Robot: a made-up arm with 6 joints. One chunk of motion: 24 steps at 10 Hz.
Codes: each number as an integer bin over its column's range. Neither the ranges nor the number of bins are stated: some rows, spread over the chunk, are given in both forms.
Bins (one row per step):
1: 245 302 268 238 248 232
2: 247 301 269 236 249 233
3: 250 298 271 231 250 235
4: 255 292 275 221 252 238
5: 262 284 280 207 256 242
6: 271 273 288 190 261 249
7: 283 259 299 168 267 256
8: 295 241 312 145 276 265
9: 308 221 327 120 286 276
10: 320 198 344 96 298 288
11: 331 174 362 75 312 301
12: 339 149 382 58 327 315
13: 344 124 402 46 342 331
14: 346 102 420 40 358 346
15: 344 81 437 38 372 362
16: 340 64 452 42 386 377
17: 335 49 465 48 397 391
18: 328 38 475 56 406 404
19: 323 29 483 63 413 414
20: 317 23 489 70 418 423
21: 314 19 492 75 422 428
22: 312 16 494 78 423 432
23: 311 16 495 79 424 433
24: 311 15 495 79 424 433
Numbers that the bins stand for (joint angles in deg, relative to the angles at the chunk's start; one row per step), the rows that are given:
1: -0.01 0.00 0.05 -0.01 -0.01 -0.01
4: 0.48 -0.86 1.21 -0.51 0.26 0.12
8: 2.43 -5.25 7.29 -2.74 1.90 0.70
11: 4.19 -11.02 15.51 -4.80 4.37 1.48
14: 4.93 -17.22 25.04 -5.83 7.52 2.45
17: 4.39 -21.78 32.44 -5.59 10.19 3.42
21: 3.36 -24.36 36.88 -4.80 11.90 4.21
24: 3.22 -24.71 37.37 -4.68 12.04 4.32
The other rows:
2: 0.08 -0.08 0.22 -0.07 0.05 0.02
3: 0.23 -0.34 0.55 -0.22 0.12 0.06
5: 0.82 -1.55 2.03 -0.92 0.53 0.21
6: 1.26 -2.49 3.34 -1.42 0.88 0.36
7: 1.85 -3.70 5.15 -2.07 1.29 0.51
9: 3.07 -6.97 9.75 -3.48 2.59 0.94
10: 3.66 -8.95 12.55 -4.18 3.41 1.20
12: 4.59 -13.17 18.79 -5.30 5.40 1.78
13: 4.83 -15.32 22.08 -5.65 6.42 2.13
15: 4.83 -19.03 27.84 -5.88 8.48 2.79
16: 4.63 -20.49 30.30 -5.77 9.44 3.12
18: 4.05 -22.73 34.08 -5.36 10.81 3.70
19: 3.80 -23.50 35.40 -5.15 11.29 3.91
20: 3.51 -24.02 36.38 -4.95 11.63 4.11
22: 3.26 -24.62 37.21 -4.71 11.97 4.30
23: 3.22 -24.62 37.37 -4.68 12.04 4.32

